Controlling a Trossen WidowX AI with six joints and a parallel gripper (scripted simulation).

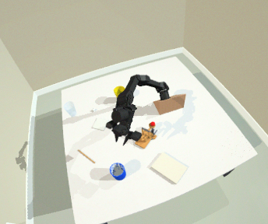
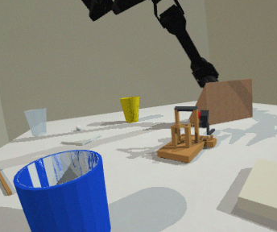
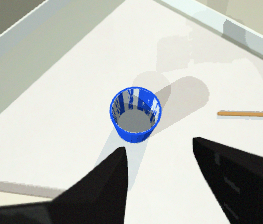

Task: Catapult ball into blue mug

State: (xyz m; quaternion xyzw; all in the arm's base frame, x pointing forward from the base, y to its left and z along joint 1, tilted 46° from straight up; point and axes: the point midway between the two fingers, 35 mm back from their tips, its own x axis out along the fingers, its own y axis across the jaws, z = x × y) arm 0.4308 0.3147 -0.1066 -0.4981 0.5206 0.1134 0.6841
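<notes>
Right now the red ball is 270 mm behind my gripper tip, 180 mm to the right of it and 220 mm below it. Also, from my gripper tip: cream pad: 240 mm behind, 150 mm to the left, 270 mm below; then blue mug: 70 mm ahead, 60 mm to the left, 250 mm below; then wooden catapult: 220 mm behind, 140 mm to the right, 230 mm below.
</notes>
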